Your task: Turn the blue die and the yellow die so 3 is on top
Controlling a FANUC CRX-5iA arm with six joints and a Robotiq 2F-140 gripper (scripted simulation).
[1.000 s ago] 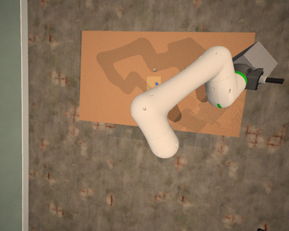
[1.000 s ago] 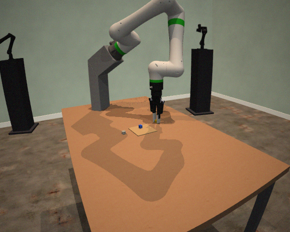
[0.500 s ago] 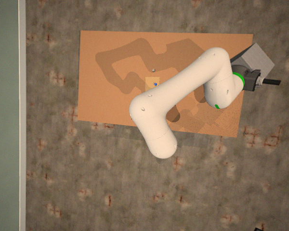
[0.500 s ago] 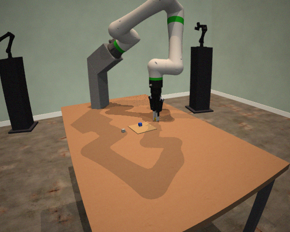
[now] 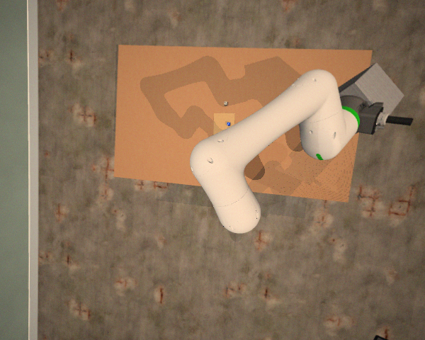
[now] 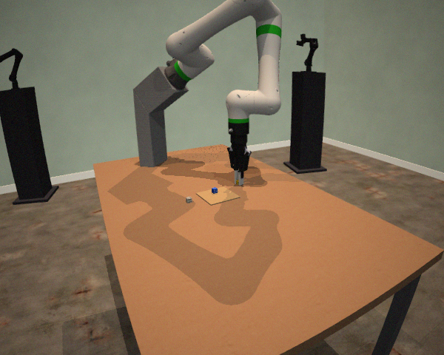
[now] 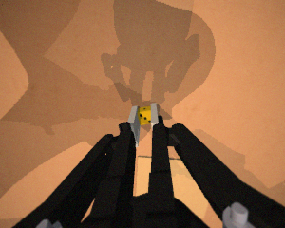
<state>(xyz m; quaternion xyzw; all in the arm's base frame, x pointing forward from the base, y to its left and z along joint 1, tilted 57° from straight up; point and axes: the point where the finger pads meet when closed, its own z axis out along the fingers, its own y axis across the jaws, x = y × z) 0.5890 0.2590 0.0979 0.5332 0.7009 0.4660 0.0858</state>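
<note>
The tan mat is 110 mm ahead of my hand, 120 mm to the right of it and 30 mm below it. The rest, counted from my hand: blue die: 80 mm ahead, 130 mm to the right, 20 mm below; yellow die: 20 mm below; white die: 140 mm ahead, 250 mm to the right, 20 mm below.
</note>
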